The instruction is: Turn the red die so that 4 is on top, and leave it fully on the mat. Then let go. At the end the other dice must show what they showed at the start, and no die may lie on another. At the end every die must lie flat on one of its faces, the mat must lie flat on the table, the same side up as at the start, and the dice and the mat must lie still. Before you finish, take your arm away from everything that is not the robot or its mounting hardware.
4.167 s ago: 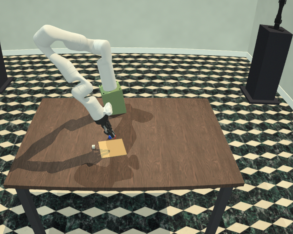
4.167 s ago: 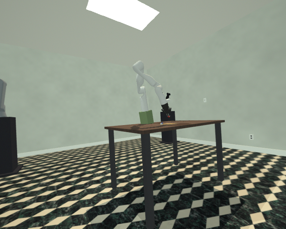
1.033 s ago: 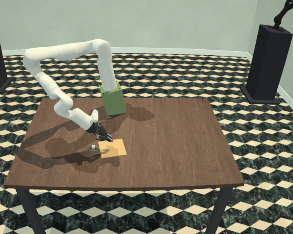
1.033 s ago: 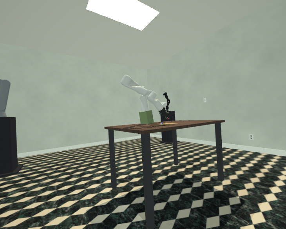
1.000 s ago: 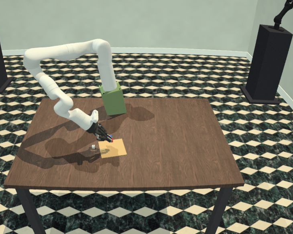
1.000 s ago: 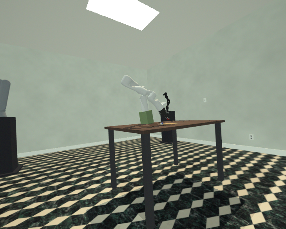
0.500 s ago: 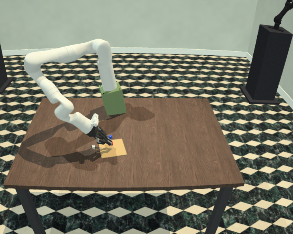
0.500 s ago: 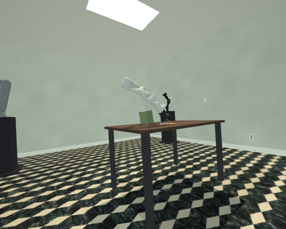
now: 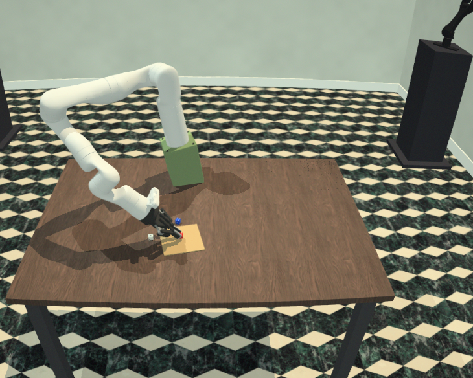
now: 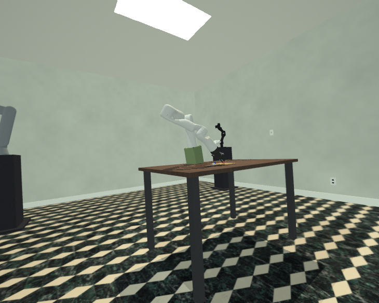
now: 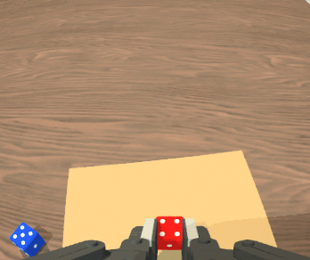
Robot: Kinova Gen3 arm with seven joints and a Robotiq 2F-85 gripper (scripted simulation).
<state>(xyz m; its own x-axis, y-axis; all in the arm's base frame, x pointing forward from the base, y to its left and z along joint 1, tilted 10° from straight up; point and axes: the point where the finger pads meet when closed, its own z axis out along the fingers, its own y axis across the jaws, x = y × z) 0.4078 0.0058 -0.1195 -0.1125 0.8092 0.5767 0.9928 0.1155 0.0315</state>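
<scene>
My hand is 10 mm to the right of the red die and 20 mm above it. From my hand the other things lie so: mat: 20 mm to the left, 30 mm below; then white die: 90 mm to the right, 30 mm below; then blue die: 100 mm behind, 30 mm below.
</scene>
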